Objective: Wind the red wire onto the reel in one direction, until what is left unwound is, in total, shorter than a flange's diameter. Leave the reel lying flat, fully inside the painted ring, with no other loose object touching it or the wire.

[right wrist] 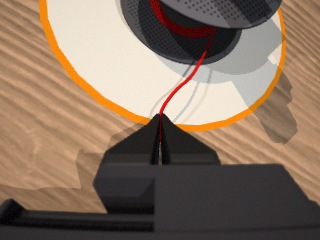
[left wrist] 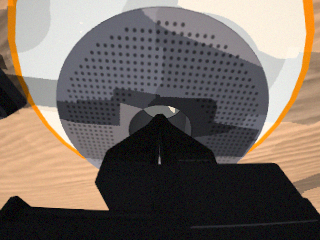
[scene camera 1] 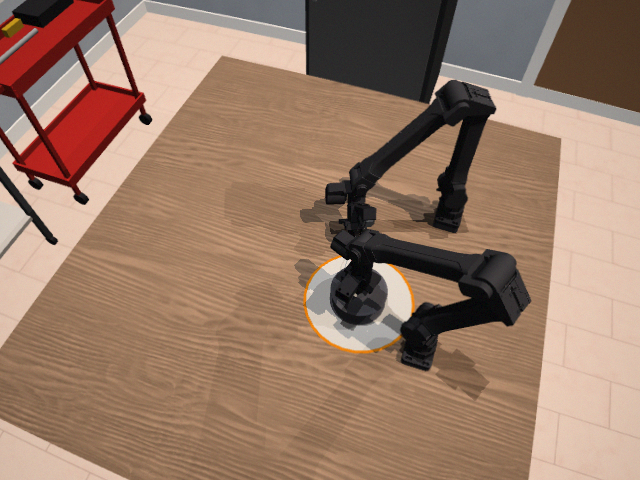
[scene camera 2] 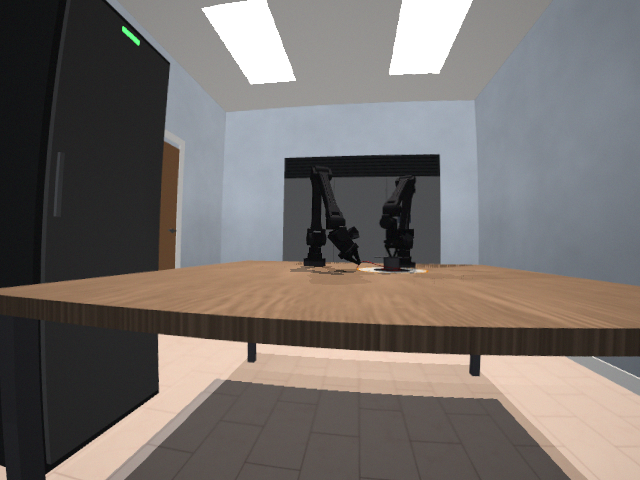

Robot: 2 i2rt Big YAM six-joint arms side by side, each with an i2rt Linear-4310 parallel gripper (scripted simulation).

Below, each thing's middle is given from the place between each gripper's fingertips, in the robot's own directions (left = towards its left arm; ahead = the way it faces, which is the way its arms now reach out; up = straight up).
Right now my left hand is 3 cm above the dark grey reel (scene camera 1: 368,304).
Right now the dark grey reel is 5 cm behind my right hand and 16 cm to the left of it.
